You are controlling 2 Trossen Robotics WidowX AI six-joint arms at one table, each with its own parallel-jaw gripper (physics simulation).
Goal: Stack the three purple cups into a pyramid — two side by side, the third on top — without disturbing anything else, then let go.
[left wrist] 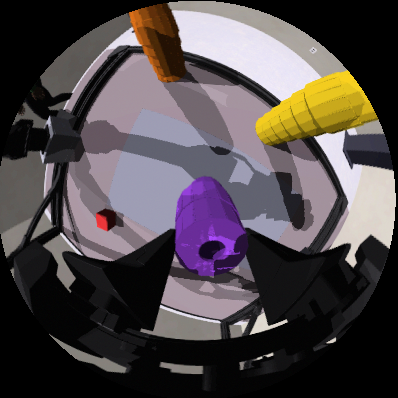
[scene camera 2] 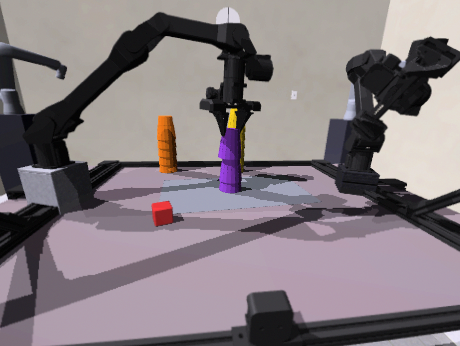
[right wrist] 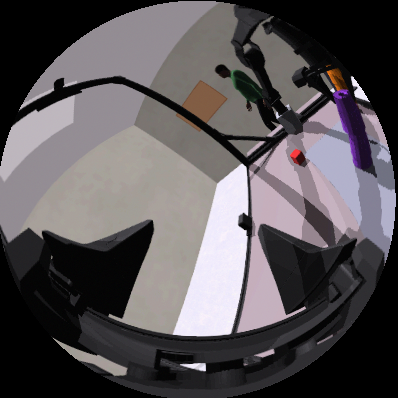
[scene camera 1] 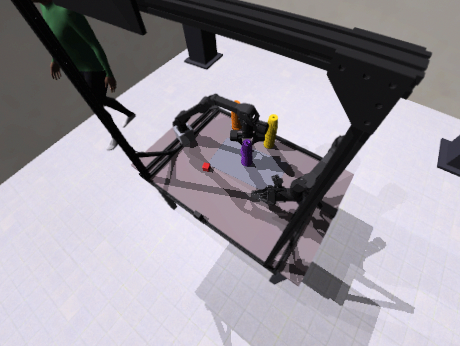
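Pixels of known places: left gripper, fingertip midpoint: [left wrist: 209,233] [scene camera 2: 230,135] [scene camera 1: 246,144]; right gripper, fingertip midpoint: [scene camera 2: 380,97] [right wrist: 207,228] [scene camera 1: 251,194]; left arm's base, link origin: [left wrist: 44,138] [scene camera 2: 54,164] [right wrist: 282,110] [scene camera 1: 182,128]; right arm's base, link origin: [scene camera 2: 357,168].
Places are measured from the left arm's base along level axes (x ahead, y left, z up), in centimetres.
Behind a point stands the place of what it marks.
The purple cups stand mouth down in one nested column [scene camera 1: 246,156] @(x 43.6, y 19.6, z 0.5 cm) [scene camera 2: 230,177] [right wrist: 354,131] @(x 43.7, y 20.6, z 0.9 cm) on the blue-grey mat [scene camera 1: 223,159] @(x 30.4, y 11.2, z -10.6 cm) [scene camera 2: 185,196] @(x 29.4, y 12.8, z -10.6 cm) [left wrist: 132,172] @(x 27.1, y 12.6, z -10.6 cm). The upper purple cup [scene camera 2: 229,145] @(x 41.0, y 18.9, z 4.2 cm) [left wrist: 192,245] @(x 39.6, y 21.3, z 8.8 cm) sits higher than nested, its rim jutting to the left over the lower part in scene camera 2. How many cups each part holds cannot be told. My left gripper [scene camera 2: 231,131] @(x 40.6, y 22.1, z 6.6 cm) [left wrist: 209,233] @(x 40.6, y 22.1, z 6.6 cm) points down, shut on the upper purple cup near its top. My right gripper [right wrist: 207,228] @(x 70.5, y 1.5, z 17.2 cm) is open and empty, away from the column, at the lower right in scene camera 1.
An orange column [scene camera 1: 236,119] @(x 15.1, y 32.9, z 0.0 cm) [scene camera 2: 166,145] @(x 13.8, y 31.9, z 0.3 cm) [left wrist: 162,50] @(x 15.5, y 33.4, z 0.0 cm) [right wrist: 336,79] and a yellow column [scene camera 1: 272,132] [scene camera 2: 243,145] [left wrist: 310,107] stand behind the mat. A red cube [scene camera 1: 206,167] @(x 31.5, y -1.9, z -6.7 cm) [scene camera 2: 162,213] @(x 31.1, y -3.0, z -7.7 cm) [left wrist: 104,220] @(x 30.6, y 0.2, z -6.6 cm) [right wrist: 297,156] @(x 32.2, y -0.7, z -7.2 cm) lies near the mat's front left. Dark frame rails edge the table.
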